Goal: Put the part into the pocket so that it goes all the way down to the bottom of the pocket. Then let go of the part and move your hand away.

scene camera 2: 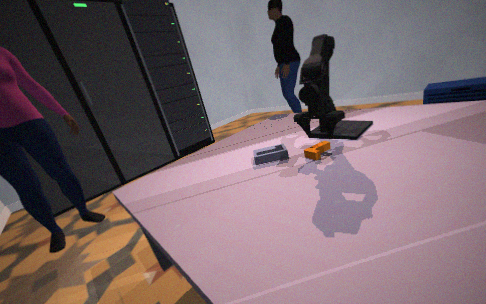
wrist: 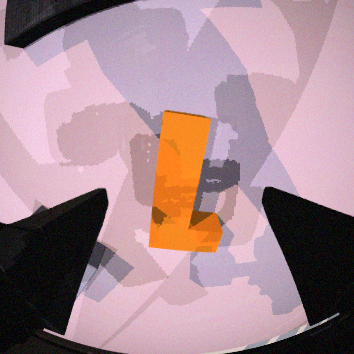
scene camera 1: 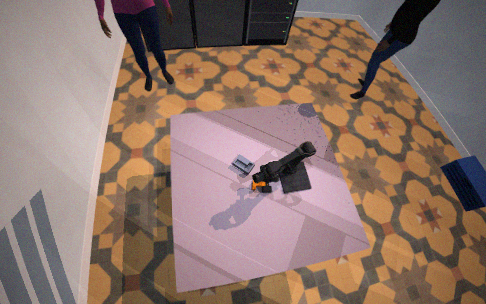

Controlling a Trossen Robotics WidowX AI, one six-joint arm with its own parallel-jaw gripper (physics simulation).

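Places are measured from the arm's base along level axes (x ahead, y left, z up), in millimetres.
Pixels of known places: gripper, fingertip midpoint: (scene camera 2: 319, 137) (wrist: 186, 195) (scene camera 1: 263, 183); arm's base at its link origin: (scene camera 2: 325, 128) (scene camera 1: 287, 170).
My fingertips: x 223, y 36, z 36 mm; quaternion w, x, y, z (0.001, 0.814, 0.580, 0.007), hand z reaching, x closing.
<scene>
Ahead of a thing's pixels: the offset from my fingertips to its middle. Level surfaces: height alone.
The orange L-shaped part {dz -44, dx +18, dy +3 mm} (scene camera 1: 256, 186) (scene camera 2: 316, 151) (wrist: 180, 165) lies flat on the table {dz -59 mm} (scene camera 1: 200, 260) (scene camera 2: 260, 240). In the wrist view its long leg points up the frame and its short foot points right at the lower end. My gripper (scene camera 1: 262, 183) (scene camera 2: 322, 131) (wrist: 186, 195) is open and empty above the part. In the wrist view its fingertips stand left and right of the part, apart from it. The grey block with the pocket {dz -41, dx +69, dy -195 mm} (scene camera 1: 234, 165) (scene camera 2: 272, 159) lies on the table, left of the part in both scene views. The block does not show in the wrist view.
The arm's dark base plate (scene camera 1: 297, 182) (scene camera 2: 354, 130) sits on the table, close to the part. Two people stand on the floor beyond the table. Dark cabinets (scene camera 1: 218, 22) (scene camera 2: 100, 75) stand behind it, and a blue box (scene camera 1: 466, 182) (scene camera 2: 455, 91) is off to the right.
</scene>
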